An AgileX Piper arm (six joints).
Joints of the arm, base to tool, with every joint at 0 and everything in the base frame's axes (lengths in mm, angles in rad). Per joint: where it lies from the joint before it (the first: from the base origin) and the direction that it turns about. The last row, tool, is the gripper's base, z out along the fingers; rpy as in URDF.
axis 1: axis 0 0 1 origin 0 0 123
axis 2: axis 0 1 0 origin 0 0 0
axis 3: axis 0 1 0 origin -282.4 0 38.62
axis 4: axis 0.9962 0 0.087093 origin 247.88 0 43.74
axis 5: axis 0 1 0 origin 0 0 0
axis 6: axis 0.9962 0 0.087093 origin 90.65 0 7.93
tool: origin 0 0 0 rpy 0 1.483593 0
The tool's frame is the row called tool.
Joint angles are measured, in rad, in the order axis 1, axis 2, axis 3, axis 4, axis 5, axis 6. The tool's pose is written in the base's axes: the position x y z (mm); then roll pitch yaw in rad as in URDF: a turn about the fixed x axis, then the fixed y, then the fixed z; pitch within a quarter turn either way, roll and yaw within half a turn. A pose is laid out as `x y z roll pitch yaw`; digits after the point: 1 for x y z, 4 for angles.
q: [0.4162, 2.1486, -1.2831, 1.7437, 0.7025, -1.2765]
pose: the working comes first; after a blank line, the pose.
Where each joint sits with the arm in this pose, in the base's axes (m; each line is computed from the numbers above, not from the rounded line before):
axis 1: 0.0000 0.0000 0.1230
axis 2: 0.0000 0.0000 0.1230
axis 3: 0.1707 0.0754 0.3385
axis 4: 0.3481 0.1539 0.1781
axis 5: 0.3481 0.1539 0.1781
axis 6: 0.3764 0.2297 0.1365
the tool: 0.3764 0.2297 0.1365

376.4 229.7 136.5 2.1316 0.5382 3.0958
